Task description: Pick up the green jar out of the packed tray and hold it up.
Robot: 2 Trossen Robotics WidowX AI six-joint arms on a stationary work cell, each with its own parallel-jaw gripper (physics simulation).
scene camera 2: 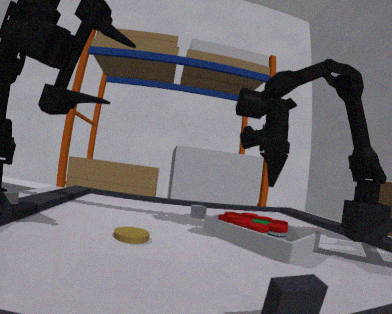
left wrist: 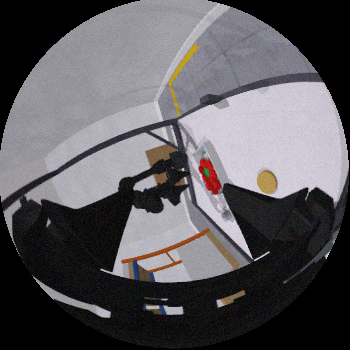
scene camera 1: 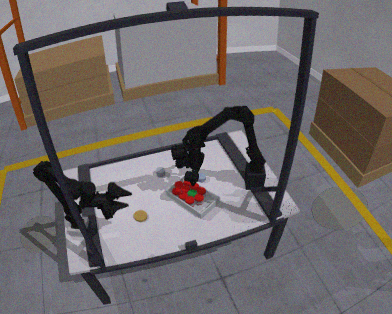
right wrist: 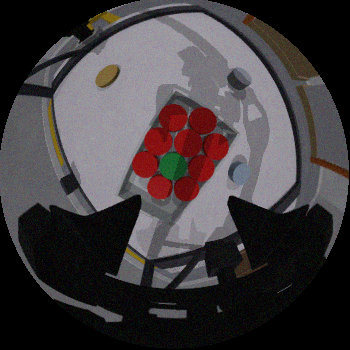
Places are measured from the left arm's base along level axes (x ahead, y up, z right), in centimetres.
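Where they show: left gripper, fingertip midpoint: (scene camera 2: pixel 121 74) (left wrist: pixel 179 189) (scene camera 1: pixel 130 199); right gripper, fingertip midpoint: (scene camera 2: pixel 271 186) (left wrist: pixel 189 178) (right wrist: pixel 186 200); right arm's base, link origin: (scene camera 2: pixel 366 202) (left wrist: pixel 171 161) (scene camera 1: pixel 256 168) (right wrist: pixel 224 269).
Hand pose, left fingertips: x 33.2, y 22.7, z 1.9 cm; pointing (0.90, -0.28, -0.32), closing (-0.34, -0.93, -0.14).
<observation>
After its pixels a point has its place.
The green jar (scene camera 1: pixel 192 193) @(x 58.3, y 0.2, z -22.9 cm) (scene camera 2: pixel 261 221) @(x 58.1, y 0.2, z -23.1 cm) (left wrist: pixel 207 172) @(x 56.9, y 0.2, z -22.8 cm) (right wrist: pixel 173 166) @(x 58.2, y 0.2, z -23.6 cm) stands in the grey tray (scene camera 1: pixel 202 212) @(x 63.1, y -0.9, z -11.1 cm) (scene camera 2: pixel 250 244) @(x 55.6, y -3.5, z -16.0 cm) (right wrist: pixel 131 181) @(x 61.0, y -4.2, z -13.3 cm), closely surrounded by several red-topped jars (scene camera 1: pixel 179 192) @(x 51.7, y 0.0, z -23.8 cm) (scene camera 2: pixel 235 217) @(x 52.0, y 0.1, z -24.7 cm) (left wrist: pixel 214 185) @(x 50.8, y 0.3, z -26.0 cm) (right wrist: pixel 158 141) @(x 53.8, y 0.2, z -22.0 cm). My right gripper (scene camera 2: pixel 271 184) @(x 59.7, y 8.5, z -24.7 cm) (right wrist: pixel 186 200) @(x 59.7, y 8.5, z -24.7 cm) is open and empty, pointing down above the tray; in scene camera 1 its fingertips hide part of the area behind the jars. My left gripper (scene camera 1: pixel 129 198) @(x 33.2, y 22.7, z 1.9 cm) (scene camera 2: pixel 122 75) @(x 33.2, y 22.7, z 1.9 cm) is open and empty, held out at the left side of the table, away from the tray.
A yellow disc (scene camera 1: pixel 140 216) @(x 32.3, y -3.4, z -10.0 cm) (scene camera 2: pixel 131 235) @(x 33.2, y -3.4, z -8.7 cm) (left wrist: pixel 267 181) @(x 31.8, y -3.4, z -10.1 cm) (right wrist: pixel 107 76) @(x 33.5, y -3.4, z -11.6 cm) lies on the table left of the tray. A grey cylinder (scene camera 1: pixel 160 172) @(x 40.7, y -1.2, z -40.0 cm) (scene camera 2: pixel 198 211) @(x 40.8, y -2.4, z -39.6 cm) (right wrist: pixel 239 79) @(x 41.9, y -1.1, z -40.6 cm) and a light blue cylinder (scene camera 1: pixel 201 177) @(x 63.1, y -2.2, z -36.9 cm) (right wrist: pixel 239 173) @(x 62.6, y -2.2, z -37.5 cm) stand behind the tray. Dark frame posts (scene camera 1: pixel 302 90) @(x 97.6, y 69.8, z -4.2 cm) rise around the table.
</observation>
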